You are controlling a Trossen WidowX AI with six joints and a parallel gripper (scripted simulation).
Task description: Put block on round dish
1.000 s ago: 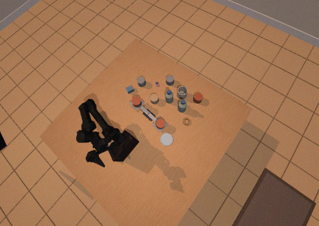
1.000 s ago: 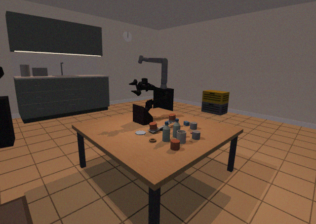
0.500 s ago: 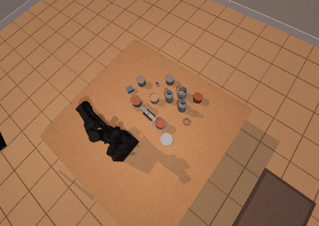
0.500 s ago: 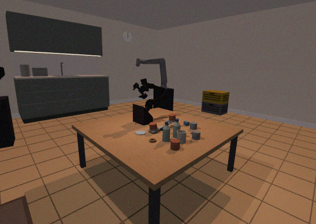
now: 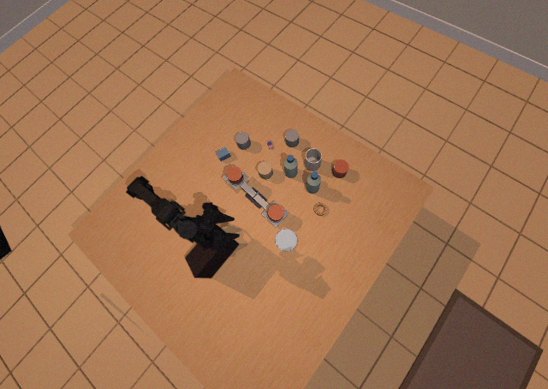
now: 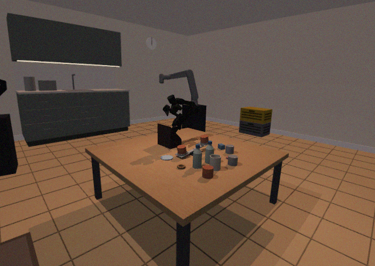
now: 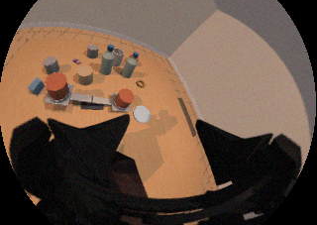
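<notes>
The grey block lies 160 mm ahead of my gripper tip and 250 mm below it. From my gripper tip the other things lie so: grey balance 160 mm ahead, 130 mm to the left, 250 mm below; blue block 190 mm ahead, 420 mm to the left, 270 mm below; pale blue round dish 120 mm ahead, 120 mm to the right, 290 mm below.
</notes>
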